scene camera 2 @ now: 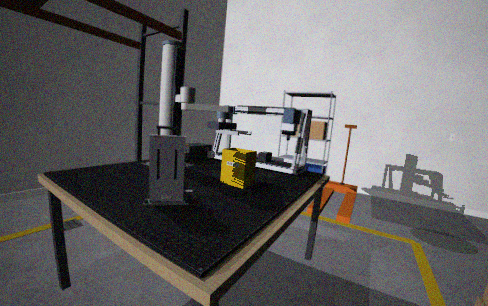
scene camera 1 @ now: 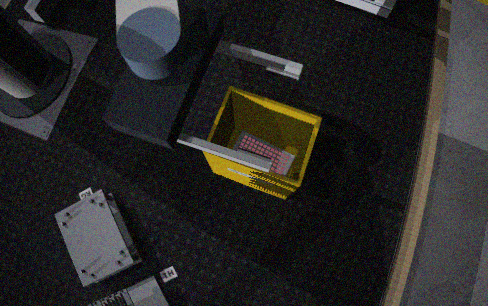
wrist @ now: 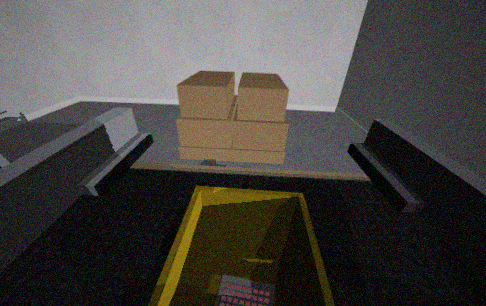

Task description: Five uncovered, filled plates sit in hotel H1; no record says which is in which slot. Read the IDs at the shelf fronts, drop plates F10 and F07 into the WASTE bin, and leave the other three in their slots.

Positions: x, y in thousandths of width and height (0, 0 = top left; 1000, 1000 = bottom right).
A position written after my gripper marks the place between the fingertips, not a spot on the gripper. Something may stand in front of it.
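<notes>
From here I can see my gripper (scene camera 1: 587, 381), and the wrist view shows the gripper (wrist: 515, 423) as well. There's also a hotel H1 (scene camera 2: 341, 606).
</notes>
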